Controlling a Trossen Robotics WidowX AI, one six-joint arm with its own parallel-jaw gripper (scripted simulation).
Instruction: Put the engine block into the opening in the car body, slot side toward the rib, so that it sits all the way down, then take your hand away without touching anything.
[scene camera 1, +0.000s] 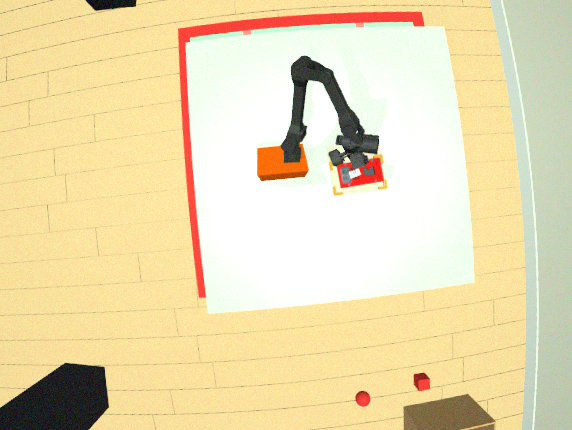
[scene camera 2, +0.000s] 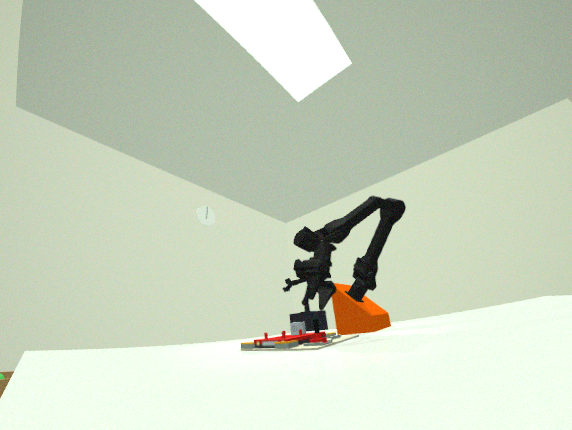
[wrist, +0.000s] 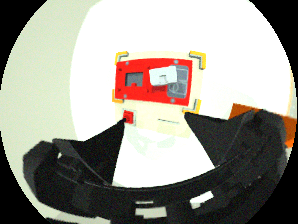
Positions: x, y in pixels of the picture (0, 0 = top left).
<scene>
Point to the gripper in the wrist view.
155, 119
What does the gripper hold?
Nothing.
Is the gripper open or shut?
Open.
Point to the gripper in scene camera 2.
316, 305
</scene>
